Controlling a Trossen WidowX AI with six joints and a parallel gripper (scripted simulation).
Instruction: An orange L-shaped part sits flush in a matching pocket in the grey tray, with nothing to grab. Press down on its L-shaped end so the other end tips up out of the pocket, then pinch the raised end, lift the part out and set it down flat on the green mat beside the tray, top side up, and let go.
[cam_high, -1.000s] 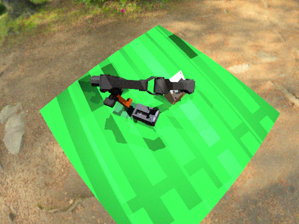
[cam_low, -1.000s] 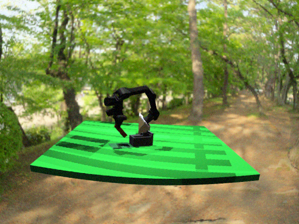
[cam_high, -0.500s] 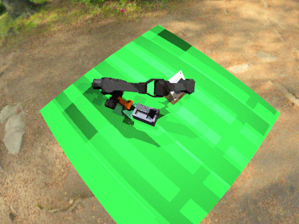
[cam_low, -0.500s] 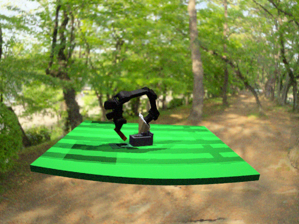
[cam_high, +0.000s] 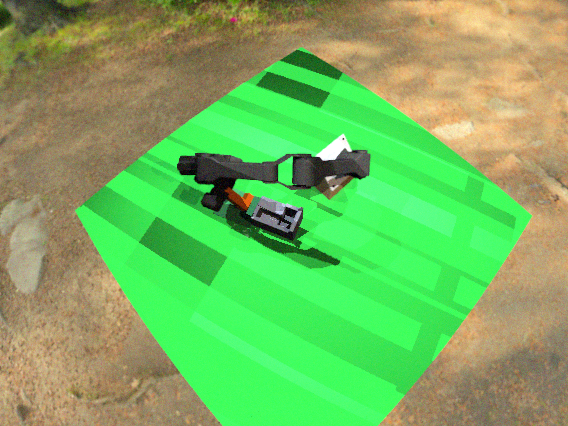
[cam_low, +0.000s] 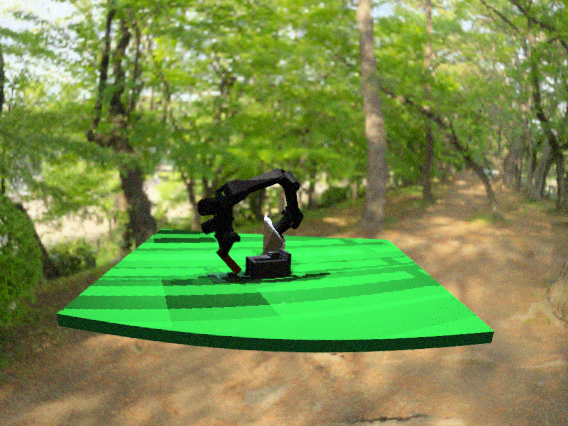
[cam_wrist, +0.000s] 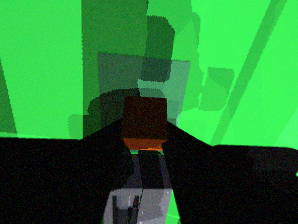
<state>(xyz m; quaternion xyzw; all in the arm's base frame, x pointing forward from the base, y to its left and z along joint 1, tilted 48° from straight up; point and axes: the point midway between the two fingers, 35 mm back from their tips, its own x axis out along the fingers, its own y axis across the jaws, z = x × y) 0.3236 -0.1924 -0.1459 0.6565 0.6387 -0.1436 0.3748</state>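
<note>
The orange L-shaped part is 20 mm behind my gripper tip, 30 mm to the left of it and 30 mm below it. From my gripper tip the other things lie so: pale green mat 10 mm behind, 20 mm to the left, 100 mm below.
</note>
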